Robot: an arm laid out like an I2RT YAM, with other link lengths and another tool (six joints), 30 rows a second.
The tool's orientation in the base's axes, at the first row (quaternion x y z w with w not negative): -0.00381, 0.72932, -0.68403, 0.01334
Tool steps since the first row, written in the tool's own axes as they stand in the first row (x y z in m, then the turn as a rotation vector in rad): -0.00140, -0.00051, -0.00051, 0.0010, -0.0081, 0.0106; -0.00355, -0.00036, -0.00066, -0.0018, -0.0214, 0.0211; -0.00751, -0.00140, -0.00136, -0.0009, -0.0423, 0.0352; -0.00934, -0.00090, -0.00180, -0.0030, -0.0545, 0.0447; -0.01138, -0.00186, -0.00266, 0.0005, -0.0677, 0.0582; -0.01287, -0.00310, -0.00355, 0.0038, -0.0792, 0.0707; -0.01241, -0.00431, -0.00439, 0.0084, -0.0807, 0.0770; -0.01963, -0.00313, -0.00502, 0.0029, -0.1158, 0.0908; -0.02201, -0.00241, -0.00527, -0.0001, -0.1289, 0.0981; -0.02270, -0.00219, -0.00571, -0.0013, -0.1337, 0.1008
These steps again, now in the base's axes. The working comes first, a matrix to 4 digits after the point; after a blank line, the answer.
The tool's axes in the first row as the columns of a matrix, in the base's axes (used below as rounded here):
-0.9996, 0.0127, 0.0247
-0.0238, 0.0642, -0.9977
-0.0142, -0.9979, -0.0638

0.00138, 0.00051, 0.00056, -0.0008, -0.0111, 0.0074; 0.00353, 0.00072, 0.00045, 0.0020, -0.0224, 0.0200; 0.00746, 0.00145, 0.00159, 0.0012, -0.0378, 0.0400; 0.00928, 0.00196, 0.00115, 0.0034, -0.0480, 0.0516; 0.01129, 0.00281, 0.00219, 0.0001, -0.0624, 0.0638; 0.01274, 0.00365, 0.00350, -0.0031, -0.0757, 0.0745; 0.01224, 0.00440, 0.00476, -0.0075, -0.0822, 0.0755; 0.01946, 0.00527, 0.00372, -0.0021, -0.0981, 0.1097; 0.02184, 0.00563, 0.00305, 0.0009, -0.1061, 0.1224; 0.02252, 0.00610, 0.00287, 0.0021, -0.1091, 0.1270
